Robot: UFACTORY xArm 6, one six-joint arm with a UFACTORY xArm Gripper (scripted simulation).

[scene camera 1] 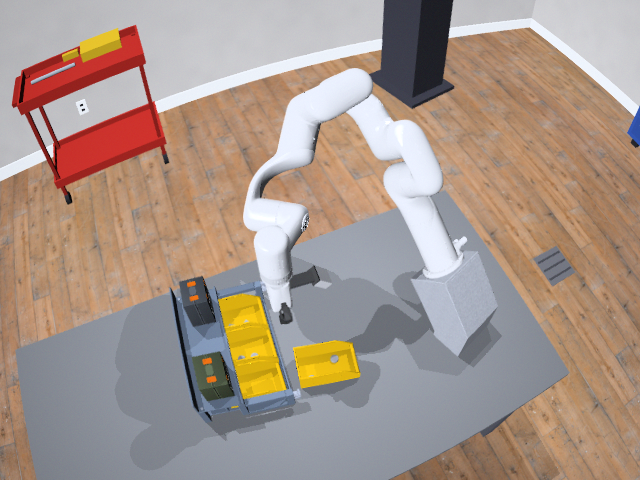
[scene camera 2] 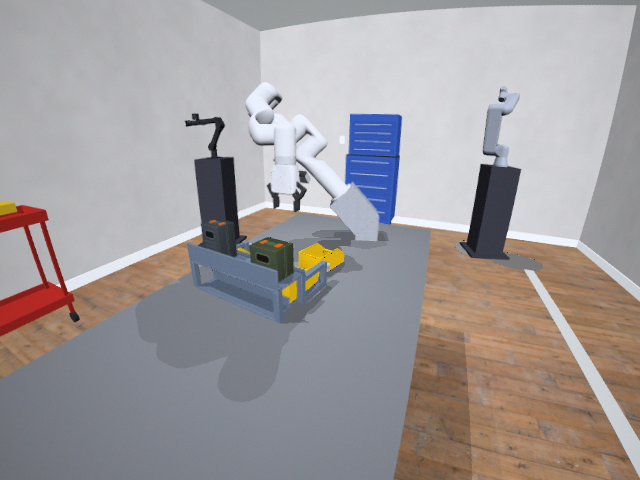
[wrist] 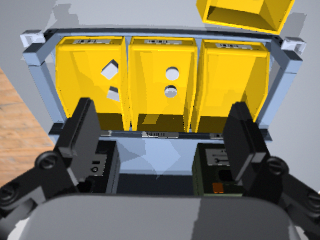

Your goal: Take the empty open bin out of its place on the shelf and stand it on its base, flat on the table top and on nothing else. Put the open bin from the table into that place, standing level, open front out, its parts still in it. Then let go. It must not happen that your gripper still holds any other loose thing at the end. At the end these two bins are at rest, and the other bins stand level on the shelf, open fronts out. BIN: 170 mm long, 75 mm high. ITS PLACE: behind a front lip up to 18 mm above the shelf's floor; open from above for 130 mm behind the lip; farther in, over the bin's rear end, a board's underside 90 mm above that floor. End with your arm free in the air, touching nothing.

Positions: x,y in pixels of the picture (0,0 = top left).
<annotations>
my gripper: scene camera 1 281,306; scene camera 2; wrist
same spot on my gripper: (wrist: pixel 56 172) = (scene camera 2: pixel 277 193)
</annotations>
